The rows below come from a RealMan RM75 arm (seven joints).
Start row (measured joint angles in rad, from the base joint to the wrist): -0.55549 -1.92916 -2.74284 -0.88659 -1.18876 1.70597 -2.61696
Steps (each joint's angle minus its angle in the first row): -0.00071 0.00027 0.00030 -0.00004 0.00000 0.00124 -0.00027; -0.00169 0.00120 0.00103 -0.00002 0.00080 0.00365 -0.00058; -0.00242 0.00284 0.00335 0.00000 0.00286 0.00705 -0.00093; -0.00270 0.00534 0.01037 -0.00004 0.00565 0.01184 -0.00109; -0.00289 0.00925 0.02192 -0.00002 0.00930 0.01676 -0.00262; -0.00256 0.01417 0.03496 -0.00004 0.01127 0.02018 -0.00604; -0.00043 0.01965 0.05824 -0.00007 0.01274 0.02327 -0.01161; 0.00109 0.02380 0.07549 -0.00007 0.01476 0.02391 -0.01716; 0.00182 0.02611 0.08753 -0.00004 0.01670 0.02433 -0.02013; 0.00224 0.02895 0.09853 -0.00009 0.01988 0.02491 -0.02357; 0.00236 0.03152 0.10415 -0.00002 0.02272 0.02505 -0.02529; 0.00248 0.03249 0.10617 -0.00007 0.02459 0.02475 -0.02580; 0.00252 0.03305 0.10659 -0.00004 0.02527 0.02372 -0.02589; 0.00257 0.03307 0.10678 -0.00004 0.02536 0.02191 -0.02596; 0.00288 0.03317 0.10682 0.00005 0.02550 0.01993 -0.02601
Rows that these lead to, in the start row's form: -0.55620 -1.92889 -2.74254 -0.88663 -1.18876 1.70721 -2.61723; -0.55718 -1.92796 -2.74181 -0.88661 -1.18796 1.70962 -2.61754; -0.55791 -1.92632 -2.73949 -0.88659 -1.18590 1.71302 -2.61789; -0.55819 -1.92382 -2.73247 -0.88663 -1.18311 1.71781 -2.61805; -0.55838 -1.91991 -2.72092 -0.88661 -1.17946 1.72273 -2.61958; -0.55805 -1.91499 -2.70788 -0.88663 -1.17749 1.72615 -2.62300; -0.55592 -1.90951 -2.68460 -0.88666 -1.17602 1.72924 -2.62857; -0.55440 -1.90536 -2.66735 -0.88666 -1.17400 1.72988 -2.63412; -0.55367 -1.90305 -2.65531 -0.88663 -1.17206 1.73030 -2.63709; -0.55325 -1.90021 -2.64431 -0.88668 -1.16888 1.73088 -2.64053; -0.55313 -1.89764 -2.63869 -0.88661 -1.16604 1.73102 -2.64225; -0.55301 -1.89667 -2.63667 -0.88666 -1.16417 1.73072 -2.64276; -0.55297 -1.89611 -2.63625 -0.88663 -1.16349 1.72969 -2.64285; -0.55292 -1.89609 -2.63606 -0.88663 -1.16340 1.72788 -2.64292; -0.55261 -1.89599 -2.63602 -0.88654 -1.16326 1.72590 -2.64297
